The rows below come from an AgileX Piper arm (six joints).
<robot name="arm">
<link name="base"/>
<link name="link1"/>
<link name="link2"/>
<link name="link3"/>
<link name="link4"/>
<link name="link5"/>
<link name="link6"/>
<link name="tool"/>
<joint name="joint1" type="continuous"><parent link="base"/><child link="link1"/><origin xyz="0.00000 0.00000 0.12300" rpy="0.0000 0.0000 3.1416"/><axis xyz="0 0 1"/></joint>
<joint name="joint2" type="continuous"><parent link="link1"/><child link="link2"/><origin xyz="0.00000 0.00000 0.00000" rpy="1.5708 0.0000 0.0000"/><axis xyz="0 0 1"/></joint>
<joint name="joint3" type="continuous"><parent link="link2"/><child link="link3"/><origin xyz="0.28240 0.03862 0.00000" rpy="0.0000 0.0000 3.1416"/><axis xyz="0 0 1"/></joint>
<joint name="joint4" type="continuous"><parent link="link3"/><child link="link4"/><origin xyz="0.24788 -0.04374 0.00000" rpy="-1.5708 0.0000 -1.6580"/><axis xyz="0 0 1"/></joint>
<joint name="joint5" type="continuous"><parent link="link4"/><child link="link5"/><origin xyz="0.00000 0.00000 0.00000" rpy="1.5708 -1.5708 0.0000"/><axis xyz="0 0 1"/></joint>
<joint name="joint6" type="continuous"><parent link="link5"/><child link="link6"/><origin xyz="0.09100 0.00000 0.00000" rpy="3.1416 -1.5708 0.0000"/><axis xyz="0 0 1"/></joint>
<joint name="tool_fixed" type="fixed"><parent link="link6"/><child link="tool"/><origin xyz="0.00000 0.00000 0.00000" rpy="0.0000 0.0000 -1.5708"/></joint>
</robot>
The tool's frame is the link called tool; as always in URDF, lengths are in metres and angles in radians. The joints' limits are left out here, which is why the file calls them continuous.
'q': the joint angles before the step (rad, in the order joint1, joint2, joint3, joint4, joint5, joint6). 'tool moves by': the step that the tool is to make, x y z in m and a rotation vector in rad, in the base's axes. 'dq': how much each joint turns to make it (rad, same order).
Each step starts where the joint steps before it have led.
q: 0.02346, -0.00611, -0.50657, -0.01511, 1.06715, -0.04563
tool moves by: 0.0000, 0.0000, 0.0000, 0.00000, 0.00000, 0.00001
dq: 0.00001, 0.00000, 0.00000, 0.00000, 0.00000, 0.00000
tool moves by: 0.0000, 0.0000, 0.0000, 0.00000, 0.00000, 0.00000
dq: 0.00000, 0.00000, 0.00000, 0.00000, 0.00000, 0.00000
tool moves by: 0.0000, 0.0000, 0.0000, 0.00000, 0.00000, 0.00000
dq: 0.00000, 0.00000, 0.00000, 0.00000, 0.00000, 0.00000
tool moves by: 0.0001, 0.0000, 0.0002, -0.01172, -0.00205, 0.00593
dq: 0.00004, 0.00020, -0.00012, -0.00004, -0.00203, -0.01311
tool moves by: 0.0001, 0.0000, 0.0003, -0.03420, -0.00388, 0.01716
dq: 0.00005, -0.00014, -0.00011, -0.00005, -0.00333, -0.03825
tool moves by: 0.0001, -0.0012, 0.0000, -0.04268, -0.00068, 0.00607
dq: -0.00037, 0.00012, 0.00032, -0.01517, -0.00079, -0.03368
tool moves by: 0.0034, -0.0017, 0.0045, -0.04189, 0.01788, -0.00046
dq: 0.00040, 0.03305, -0.01556, -0.02238, 0.00044, -0.02568
